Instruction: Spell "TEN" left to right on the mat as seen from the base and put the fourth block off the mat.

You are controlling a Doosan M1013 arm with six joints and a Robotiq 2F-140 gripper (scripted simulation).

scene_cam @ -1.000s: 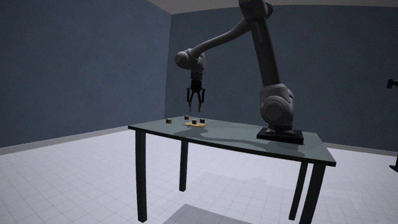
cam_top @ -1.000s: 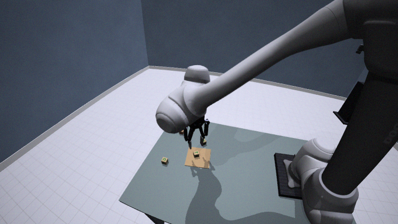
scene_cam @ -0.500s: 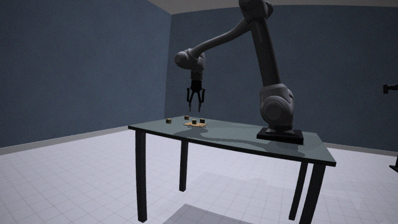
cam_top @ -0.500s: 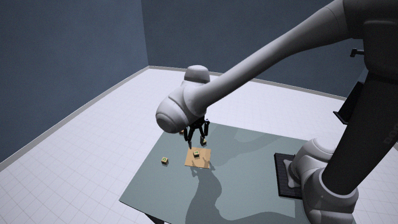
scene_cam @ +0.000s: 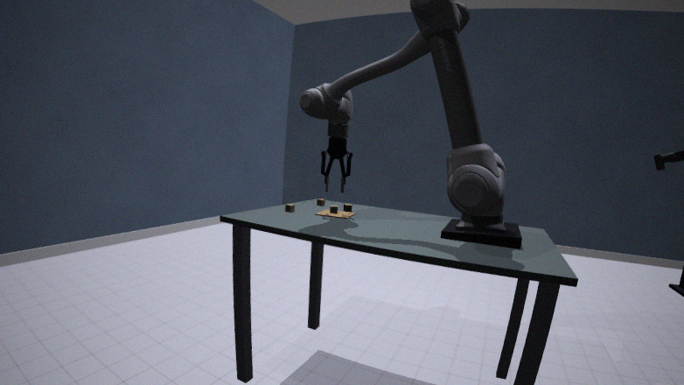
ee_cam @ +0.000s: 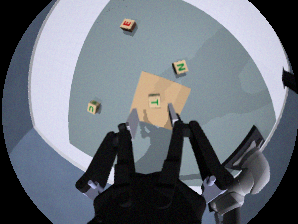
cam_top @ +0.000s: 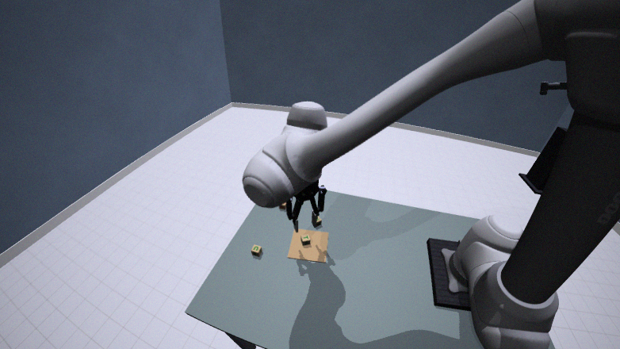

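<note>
The block is 10 cm below my hand. Also, from my hand: tan mat 12 cm below, 2 cm behind, 1 cm to the left.
</note>
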